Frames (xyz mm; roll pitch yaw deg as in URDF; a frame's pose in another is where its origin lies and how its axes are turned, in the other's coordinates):
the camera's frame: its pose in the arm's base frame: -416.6 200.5 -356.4 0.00 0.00 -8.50
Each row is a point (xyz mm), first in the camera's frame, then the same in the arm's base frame.
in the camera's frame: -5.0 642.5 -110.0
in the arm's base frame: -326.6 836.7 -466.4
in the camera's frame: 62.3 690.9 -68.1
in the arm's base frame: -252.9 874.6 -424.5
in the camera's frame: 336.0 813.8 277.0
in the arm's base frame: 36.0 955.7 -79.4
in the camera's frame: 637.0 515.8 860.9
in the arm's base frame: 289.6 616.5 504.5
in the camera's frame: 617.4 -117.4 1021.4
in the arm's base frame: 176.7 -6.9 665.0
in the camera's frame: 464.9 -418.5 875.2
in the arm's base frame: -18.7 -282.1 518.8
